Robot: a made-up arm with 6 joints. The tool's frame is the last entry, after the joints.
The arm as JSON. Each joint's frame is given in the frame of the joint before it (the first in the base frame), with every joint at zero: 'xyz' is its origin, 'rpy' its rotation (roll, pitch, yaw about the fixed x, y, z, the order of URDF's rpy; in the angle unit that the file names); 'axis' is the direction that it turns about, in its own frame. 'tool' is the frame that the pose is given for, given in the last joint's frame.
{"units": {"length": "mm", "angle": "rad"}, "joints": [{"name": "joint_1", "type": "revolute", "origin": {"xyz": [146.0, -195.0, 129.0], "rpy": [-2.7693, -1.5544, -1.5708]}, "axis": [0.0, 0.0, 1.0]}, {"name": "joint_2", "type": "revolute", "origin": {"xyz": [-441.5, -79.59, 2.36], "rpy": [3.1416, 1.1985, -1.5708]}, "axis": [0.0, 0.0, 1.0]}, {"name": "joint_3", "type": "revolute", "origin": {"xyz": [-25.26, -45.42, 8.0], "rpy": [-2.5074, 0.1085, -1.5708]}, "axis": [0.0, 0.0, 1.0]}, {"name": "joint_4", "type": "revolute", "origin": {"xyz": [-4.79, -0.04, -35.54], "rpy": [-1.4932, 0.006, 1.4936]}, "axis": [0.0, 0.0, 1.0]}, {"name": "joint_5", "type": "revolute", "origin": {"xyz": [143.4, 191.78, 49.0], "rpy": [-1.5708, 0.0, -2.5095]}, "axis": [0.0, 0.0, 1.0]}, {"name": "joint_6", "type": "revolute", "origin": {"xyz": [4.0, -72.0, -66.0], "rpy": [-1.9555, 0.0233, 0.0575]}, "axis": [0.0, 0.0, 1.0]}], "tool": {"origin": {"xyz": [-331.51, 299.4, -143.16], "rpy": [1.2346, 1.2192, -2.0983]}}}
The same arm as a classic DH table. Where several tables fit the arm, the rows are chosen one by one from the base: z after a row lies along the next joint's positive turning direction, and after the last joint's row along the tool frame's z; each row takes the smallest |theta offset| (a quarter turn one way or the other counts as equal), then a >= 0, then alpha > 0; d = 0 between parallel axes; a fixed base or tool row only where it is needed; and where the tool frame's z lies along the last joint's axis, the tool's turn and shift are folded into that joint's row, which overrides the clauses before.
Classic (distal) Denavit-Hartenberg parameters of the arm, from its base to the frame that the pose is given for. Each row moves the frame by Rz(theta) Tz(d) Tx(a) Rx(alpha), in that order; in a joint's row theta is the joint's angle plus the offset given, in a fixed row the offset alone. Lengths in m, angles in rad.
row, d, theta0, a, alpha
base (fixed), 0.1326, 0.3723, 0.0651, 1.5861
joint_1, 0.2061, -1.5648, 0.4415, 1.943
joint_2, -0.1197, 0.1462, -0.0413, 2.4994
joint_3, -0.0887, -1.4667, -0.0004, -1.4932
joint_4, 0.0538, 0.6381, 0.229, 1.5708
joint_5, -0.1652, 0.0669, 0.0008, 1.9554
joint_6, -0.2652, 1.3854, -0.2235, 1.4569
tool (fixed), 0.3893, -1.2374, 0, 0

